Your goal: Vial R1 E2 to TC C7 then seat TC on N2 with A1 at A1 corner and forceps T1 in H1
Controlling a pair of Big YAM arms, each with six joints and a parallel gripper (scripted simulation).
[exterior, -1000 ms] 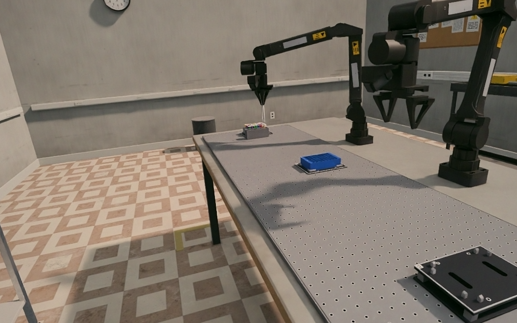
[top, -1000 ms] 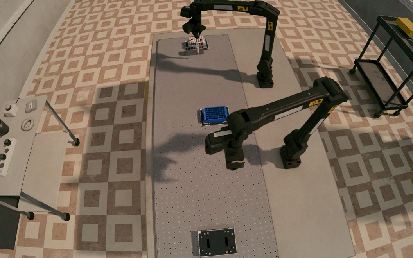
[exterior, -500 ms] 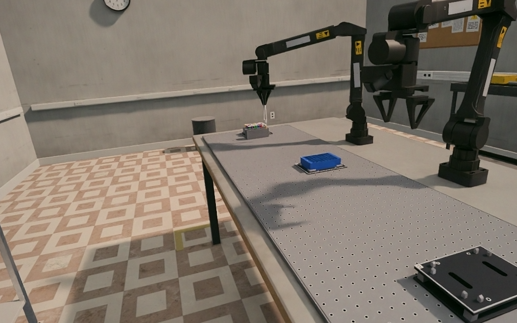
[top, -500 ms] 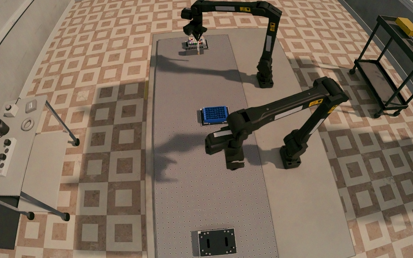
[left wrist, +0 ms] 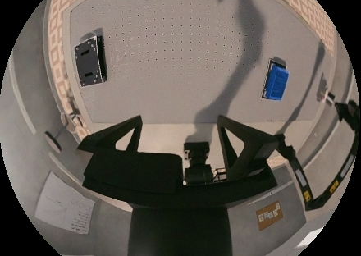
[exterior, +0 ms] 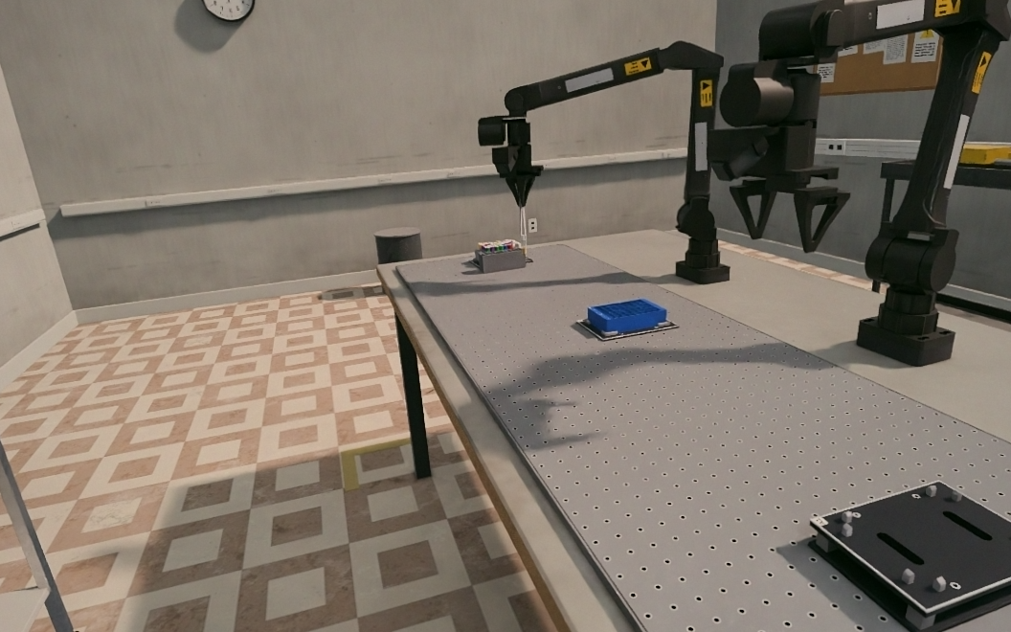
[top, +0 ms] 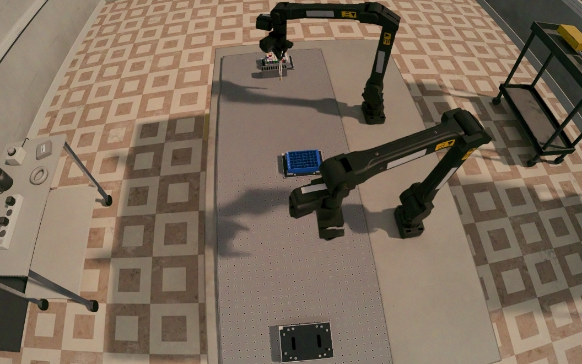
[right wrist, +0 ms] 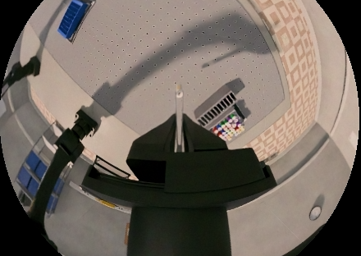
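The forceps T1 is 3 cm below my right hand. From my right hand the other things lie so: nest N2 (114 cm to the left, 17 cm below, 3 cm ahead).
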